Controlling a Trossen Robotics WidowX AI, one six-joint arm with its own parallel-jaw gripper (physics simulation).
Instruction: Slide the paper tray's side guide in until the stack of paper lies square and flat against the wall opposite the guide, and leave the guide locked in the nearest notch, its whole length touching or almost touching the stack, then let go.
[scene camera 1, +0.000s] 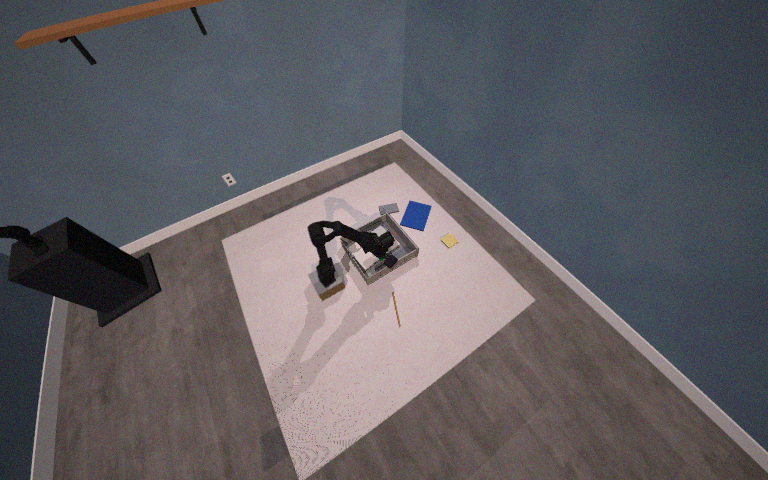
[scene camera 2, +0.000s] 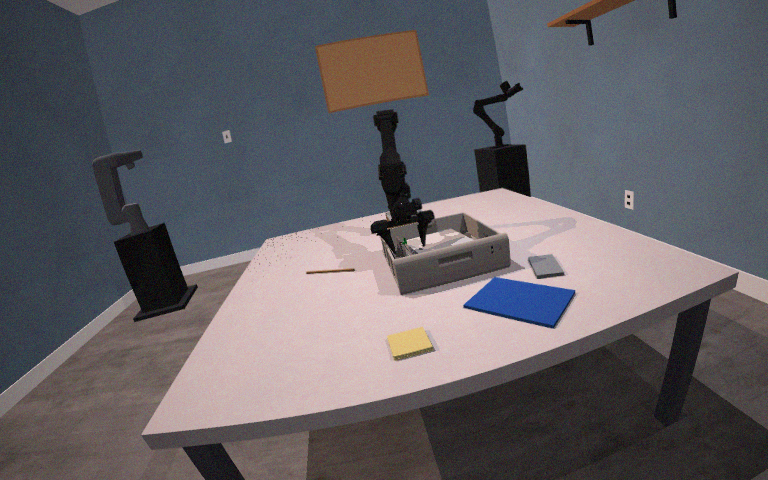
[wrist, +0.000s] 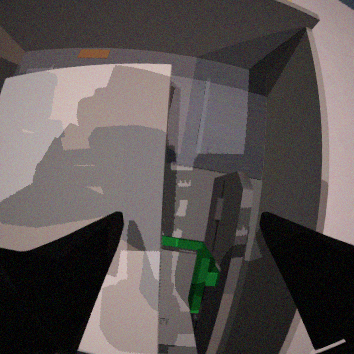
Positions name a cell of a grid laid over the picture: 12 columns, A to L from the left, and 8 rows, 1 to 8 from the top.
Labels:
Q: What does the blue book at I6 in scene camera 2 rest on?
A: The table.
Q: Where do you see a white paper stack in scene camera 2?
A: H4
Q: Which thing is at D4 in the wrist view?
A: A white paper stack.

